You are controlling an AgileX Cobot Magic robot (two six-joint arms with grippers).
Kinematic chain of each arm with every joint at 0, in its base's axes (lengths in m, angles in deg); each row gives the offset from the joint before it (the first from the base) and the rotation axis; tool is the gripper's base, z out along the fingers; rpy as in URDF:
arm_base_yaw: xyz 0 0 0.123 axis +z
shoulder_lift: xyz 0 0 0 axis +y
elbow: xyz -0.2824 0 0.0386 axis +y
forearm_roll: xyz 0.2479 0 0.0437 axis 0.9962 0 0.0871
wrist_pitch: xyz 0 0 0 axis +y
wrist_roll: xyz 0.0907 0 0.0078 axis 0.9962 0 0.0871
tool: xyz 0 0 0 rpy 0 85 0
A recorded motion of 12 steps. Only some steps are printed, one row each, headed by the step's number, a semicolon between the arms.
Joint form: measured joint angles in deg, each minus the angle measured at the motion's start. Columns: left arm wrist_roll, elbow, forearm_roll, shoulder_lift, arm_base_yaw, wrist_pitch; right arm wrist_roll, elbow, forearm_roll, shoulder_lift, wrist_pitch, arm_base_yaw.
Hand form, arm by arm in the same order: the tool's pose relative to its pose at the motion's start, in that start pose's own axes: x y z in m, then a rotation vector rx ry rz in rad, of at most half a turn. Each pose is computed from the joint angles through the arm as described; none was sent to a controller.
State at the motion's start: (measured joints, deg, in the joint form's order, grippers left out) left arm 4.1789 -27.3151 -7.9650 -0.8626 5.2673 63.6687; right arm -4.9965 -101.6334 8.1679 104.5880 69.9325 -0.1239
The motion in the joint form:
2: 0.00 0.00 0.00 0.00 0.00 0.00; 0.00 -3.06 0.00 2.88 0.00 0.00
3: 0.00 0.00 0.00 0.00 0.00 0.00; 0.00 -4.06 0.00 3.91 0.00 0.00
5: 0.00 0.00 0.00 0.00 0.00 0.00; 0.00 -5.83 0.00 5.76 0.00 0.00
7: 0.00 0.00 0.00 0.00 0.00 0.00; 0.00 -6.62 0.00 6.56 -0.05 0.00
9: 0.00 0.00 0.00 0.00 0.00 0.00; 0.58 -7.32 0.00 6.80 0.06 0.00
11: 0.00 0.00 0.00 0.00 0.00 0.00; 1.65 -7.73 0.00 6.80 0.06 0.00
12: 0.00 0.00 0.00 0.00 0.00 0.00; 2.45 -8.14 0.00 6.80 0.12 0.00
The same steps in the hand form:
2: 0.0000 0.0000 0.0000 0.0000 0.0000 0.0000; -0.0104 -0.0017 0.0095 0.0001 -0.0031 -0.0004
3: 0.0000 0.0000 0.0000 0.0000 0.0000 0.0000; -0.0137 -0.0023 0.0134 0.0001 -0.0026 -0.0003
5: 0.0000 0.0000 0.0000 0.0000 0.0000 0.0000; -0.0194 -0.0035 0.0207 0.0000 -0.0012 -0.0002
7: 0.0000 0.0000 0.0000 0.0000 0.0000 0.0000; -0.0219 -0.0040 0.0238 0.0001 -0.0019 -0.0001
9: 0.0000 0.0000 0.0000 0.0000 0.0000 0.0000; -0.0238 -0.0040 0.0227 0.0002 -0.0079 0.0089
11: 0.0000 0.0000 0.0000 0.0000 0.0000 0.0000; -0.0249 -0.0038 0.0210 0.0003 -0.0150 0.0266
12: 0.0000 0.0000 0.0000 0.0000 0.0000 0.0000; -0.0259 -0.0036 0.0193 0.0003 -0.0211 0.0396

